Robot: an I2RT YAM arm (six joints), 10 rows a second.
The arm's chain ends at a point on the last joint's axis. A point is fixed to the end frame.
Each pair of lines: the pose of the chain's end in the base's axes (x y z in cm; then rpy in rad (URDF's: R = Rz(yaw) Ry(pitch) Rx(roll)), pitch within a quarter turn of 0, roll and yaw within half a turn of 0), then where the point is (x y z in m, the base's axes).
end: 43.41 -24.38 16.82 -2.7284 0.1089 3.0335
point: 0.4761 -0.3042 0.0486
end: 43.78 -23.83 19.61 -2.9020 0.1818 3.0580
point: 0.4931 -0.2763 0.0727
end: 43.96 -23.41 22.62 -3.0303 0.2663 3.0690
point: 0.5076 -0.2552 0.1051
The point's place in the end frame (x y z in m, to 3 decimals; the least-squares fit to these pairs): -0.035 -0.001 0.136
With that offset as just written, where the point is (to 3 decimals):
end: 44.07 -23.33 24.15 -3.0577 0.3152 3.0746
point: 0.515 -0.251 0.124
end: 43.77 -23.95 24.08 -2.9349 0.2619 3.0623
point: 0.503 -0.274 0.121
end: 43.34 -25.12 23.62 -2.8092 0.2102 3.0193
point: 0.488 -0.304 0.118
